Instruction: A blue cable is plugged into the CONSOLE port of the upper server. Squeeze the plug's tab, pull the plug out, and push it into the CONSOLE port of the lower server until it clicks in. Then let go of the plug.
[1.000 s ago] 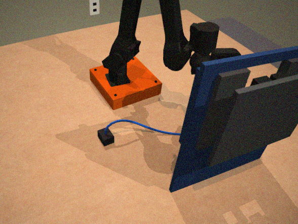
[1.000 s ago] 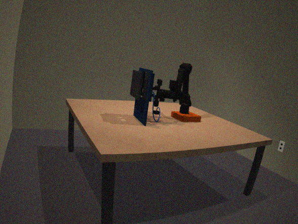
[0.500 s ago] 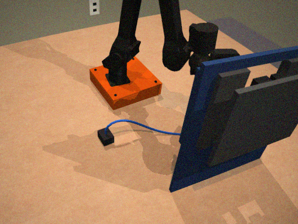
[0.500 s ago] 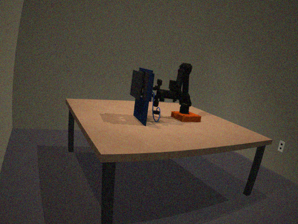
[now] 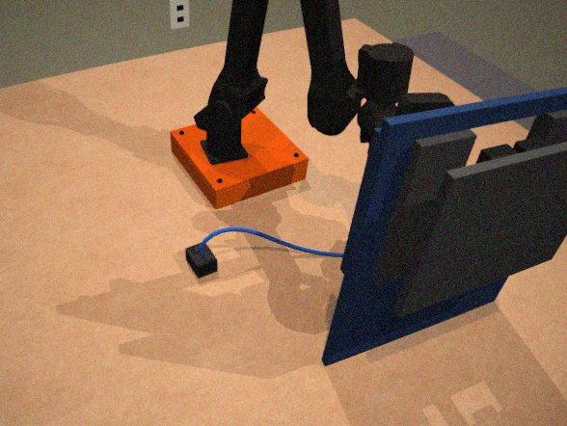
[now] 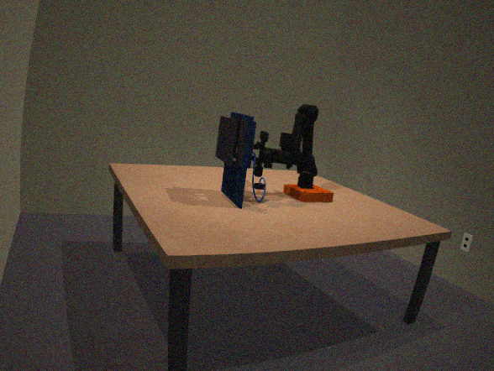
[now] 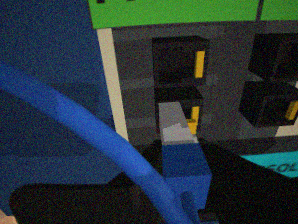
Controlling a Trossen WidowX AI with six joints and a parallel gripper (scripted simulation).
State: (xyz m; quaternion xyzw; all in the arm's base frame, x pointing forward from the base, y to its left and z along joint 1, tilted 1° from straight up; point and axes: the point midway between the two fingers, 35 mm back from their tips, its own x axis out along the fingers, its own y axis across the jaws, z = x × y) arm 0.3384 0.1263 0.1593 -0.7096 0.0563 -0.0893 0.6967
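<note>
The blue plug is right at my gripper tip. Round my gripper tip: black block: 210 mm to the right, 190 mm below, 180 mm behind.
</note>
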